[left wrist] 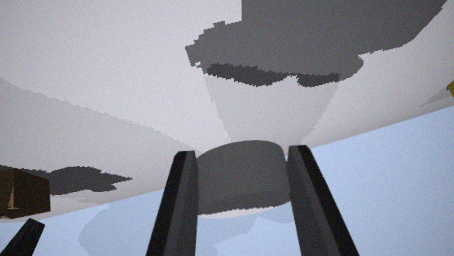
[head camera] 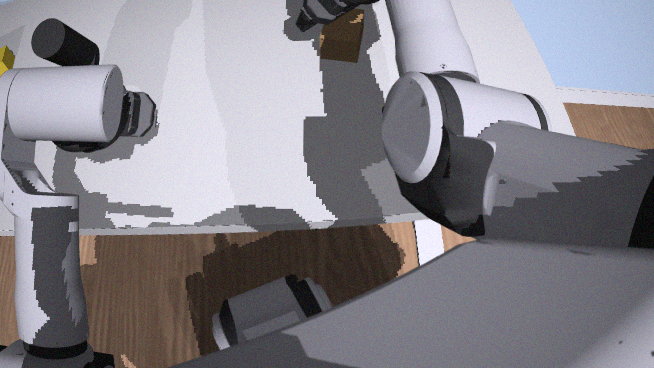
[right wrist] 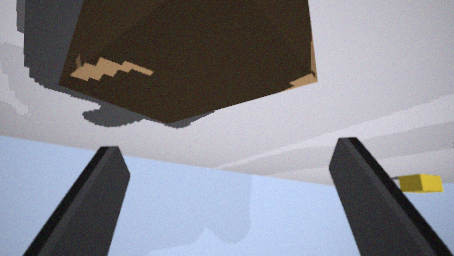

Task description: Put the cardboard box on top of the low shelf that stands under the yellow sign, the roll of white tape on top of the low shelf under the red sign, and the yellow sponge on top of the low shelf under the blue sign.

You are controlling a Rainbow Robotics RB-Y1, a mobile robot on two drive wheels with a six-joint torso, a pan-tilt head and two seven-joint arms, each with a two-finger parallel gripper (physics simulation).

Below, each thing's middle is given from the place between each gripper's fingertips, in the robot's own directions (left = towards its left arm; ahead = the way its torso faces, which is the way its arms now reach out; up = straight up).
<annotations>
I see my right gripper 5 cm above the cardboard box (head camera: 340, 40), 3 cm to the left of it and 1 cm past it. The rest, counted from my right hand: yellow sponge (right wrist: 419, 183) 71 cm to the left, 39 cm ahead, 5 cm below; then roll of white tape (left wrist: 241, 178) 33 cm to the left, 6 cm behind, 2 cm above.
The roll of white tape lies 1 cm ahead of my left hand, 1 cm to the right of it and 1 cm above it. Also, from my left hand: cardboard box 6 cm ahead, 37 cm to the right, 7 cm below; yellow sponge 46 cm ahead, 37 cm to the left, 7 cm below.
</annotations>
